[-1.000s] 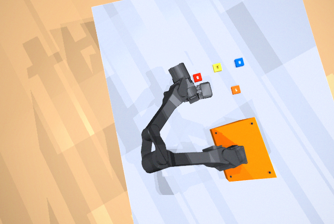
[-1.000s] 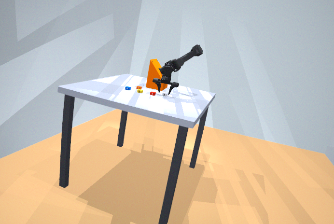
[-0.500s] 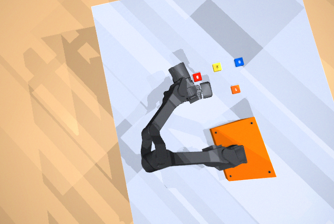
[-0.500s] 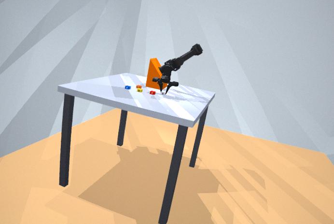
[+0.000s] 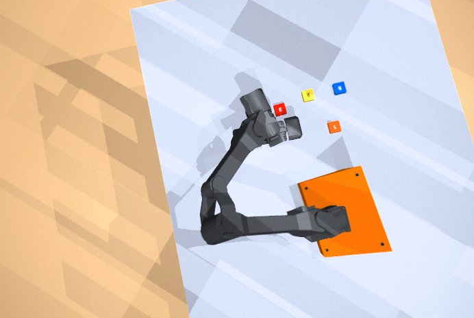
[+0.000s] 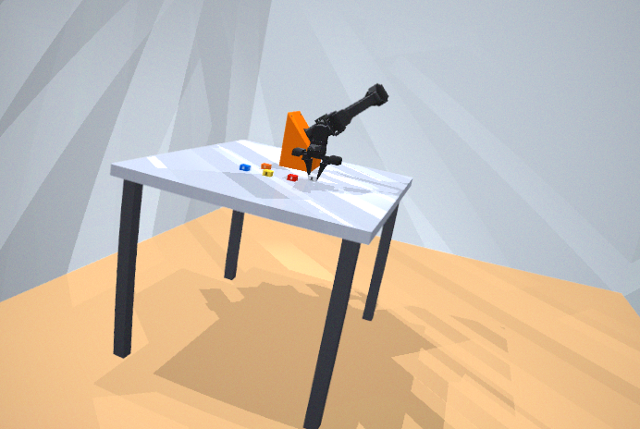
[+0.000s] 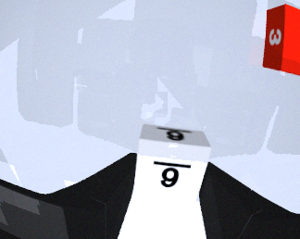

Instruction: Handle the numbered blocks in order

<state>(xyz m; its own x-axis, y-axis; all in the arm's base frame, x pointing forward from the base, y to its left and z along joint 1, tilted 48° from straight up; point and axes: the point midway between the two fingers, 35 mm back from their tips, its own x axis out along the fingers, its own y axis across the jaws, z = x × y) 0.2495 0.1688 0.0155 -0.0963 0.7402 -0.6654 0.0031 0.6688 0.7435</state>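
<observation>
My gripper tip is now 240 mm to the left of the blue block and 100 mm short of it. Round my gripper tip: yellow block: 150 mm to the right, 100 mm ahead; then red block: 70 mm ahead, 60 mm to the right; then white block: right at my gripper tip.
</observation>
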